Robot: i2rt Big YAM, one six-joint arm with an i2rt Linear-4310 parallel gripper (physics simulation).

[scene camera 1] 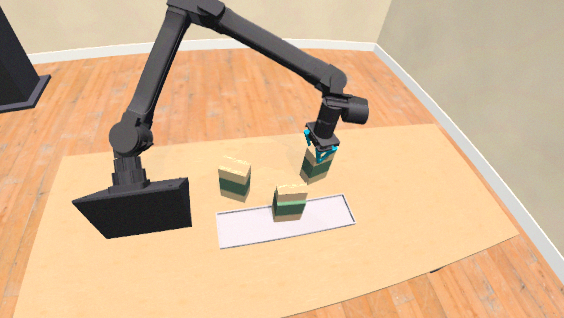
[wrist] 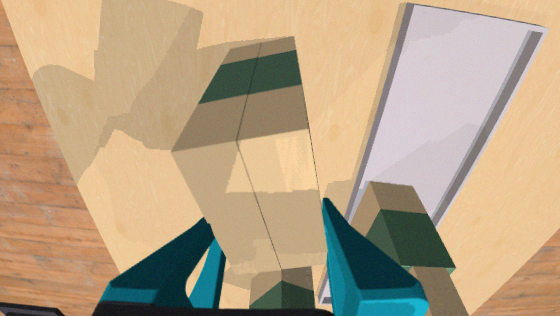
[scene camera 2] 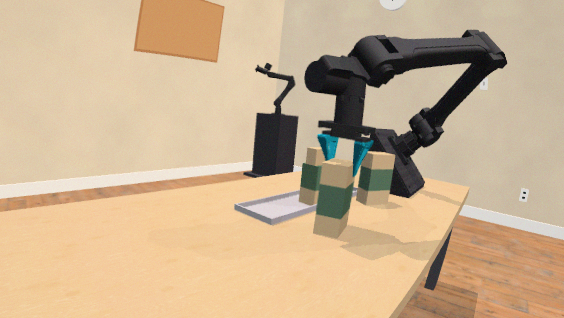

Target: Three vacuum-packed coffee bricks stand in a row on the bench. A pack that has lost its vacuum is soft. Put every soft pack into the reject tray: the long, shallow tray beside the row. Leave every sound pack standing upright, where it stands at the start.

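Seen in the pictures: gripper, fingertip midpoint: (scene camera 1: 314, 156) (wrist: 275, 207); arm's base, origin of the base link: (scene camera 1: 131, 188) (scene camera 2: 398, 150).
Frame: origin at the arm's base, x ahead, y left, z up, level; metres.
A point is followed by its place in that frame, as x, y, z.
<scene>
The far pack (scene camera 1: 316, 170) @[0.539, -0.005, -0.060] (scene camera 2: 334, 201) @[0.592, 0.039, -0.059] (wrist: 270, 112) @[0.596, 0.021, -0.009], tan with a green band, stands upright on the bench. My gripper (scene camera 1: 316, 153) @[0.534, 0.019, -0.018] (scene camera 2: 342, 167) @[0.534, 0.019, -0.018] (wrist: 275, 207) @[0.534, 0.019, -0.018] points down and is shut on its upper part, with a teal finger against each side. A second pack (scene camera 1: 289, 204) @[0.404, -0.119, -0.030] (scene camera 2: 310, 176) @[0.455, -0.098, -0.057] (wrist: 407, 235) @[0.456, -0.094, -0.059] stands upright in the long, shallow reject tray (scene camera 1: 235, 233) @[0.253, -0.123, -0.129] (scene camera 2: 265, 206) @[0.547, -0.155, -0.129] (wrist: 440, 90) @[0.559, -0.121, -0.129]. A third pack (scene camera 1: 234, 185) @[0.275, -0.013, -0.048] (scene camera 2: 375, 179) @[0.313, 0.023, -0.059] (wrist: 282, 295) @[0.329, 0.012, -0.072] stands upright on the bench, nearer the arm's base. Part of the tray is hidden behind packs in the second scene view.
The arm's black base block (scene camera 1: 140, 212) @[0.022, -0.069, -0.012] (scene camera 2: 407, 172) @[0.050, 0.057, -0.065] stands on the bench beyond the third pack. The pack in the tray stands close to my right finger in the wrist view. The bench edge (scene camera 2: 440, 242) @[0.450, 0.245, -0.137] runs beyond the held pack's side. A separate black pedestal (scene camera 2: 275, 145) stands in the background.
</scene>
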